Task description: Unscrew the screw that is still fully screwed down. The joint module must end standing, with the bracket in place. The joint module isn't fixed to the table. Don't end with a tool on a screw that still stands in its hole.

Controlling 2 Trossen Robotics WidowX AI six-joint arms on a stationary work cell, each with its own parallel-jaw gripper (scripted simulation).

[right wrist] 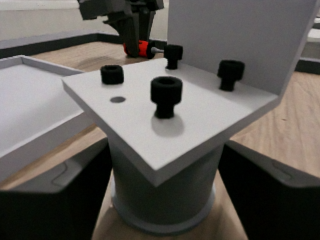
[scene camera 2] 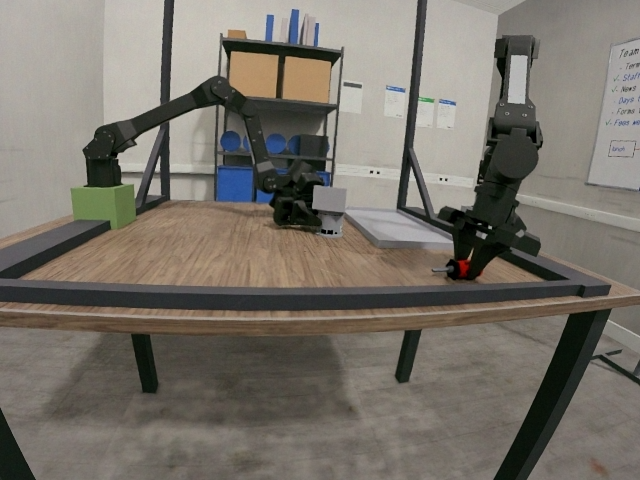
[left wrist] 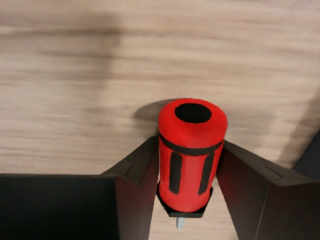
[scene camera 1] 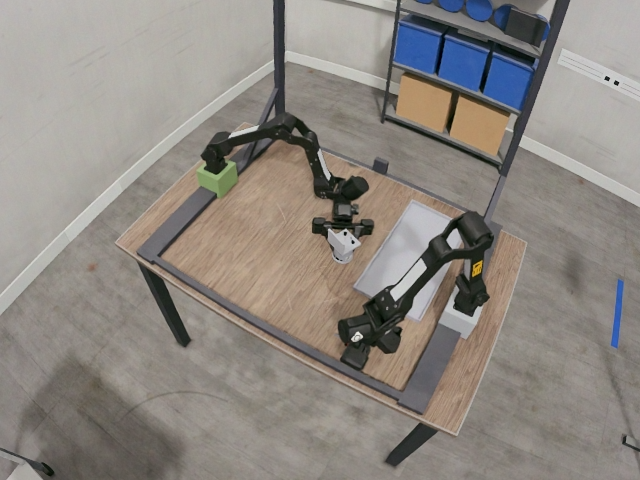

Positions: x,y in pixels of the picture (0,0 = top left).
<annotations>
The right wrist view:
my left gripper: 140,55
my right gripper: 164,143
grey bracket: 270,46
grey joint module: 186,198
</annotations>
